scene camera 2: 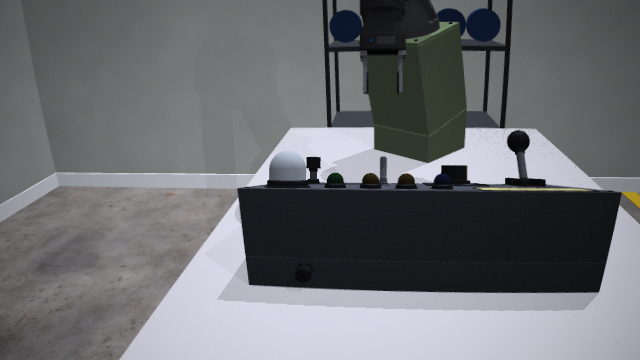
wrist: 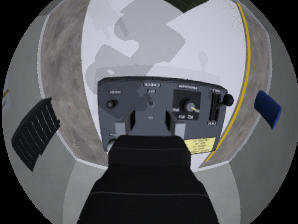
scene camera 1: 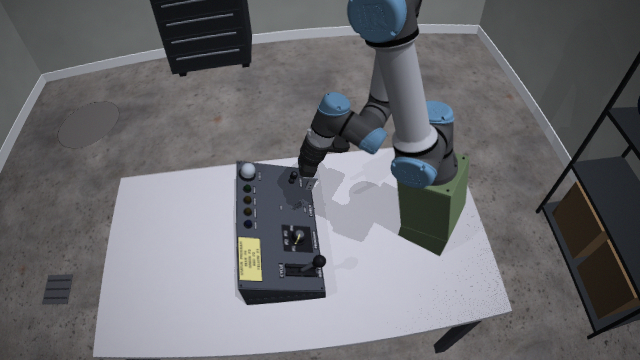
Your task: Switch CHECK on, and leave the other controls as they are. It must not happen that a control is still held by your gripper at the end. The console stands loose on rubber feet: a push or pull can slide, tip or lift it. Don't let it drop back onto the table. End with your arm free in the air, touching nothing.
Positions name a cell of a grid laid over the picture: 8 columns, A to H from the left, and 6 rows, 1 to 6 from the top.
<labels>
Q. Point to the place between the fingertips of my gripper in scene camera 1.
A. At D4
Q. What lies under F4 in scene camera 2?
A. A dark console.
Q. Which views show my gripper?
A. Scene camera 2, the wrist view and scene camera 1: all of them.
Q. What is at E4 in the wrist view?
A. My gripper.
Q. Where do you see a dark console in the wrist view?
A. D3
</labels>
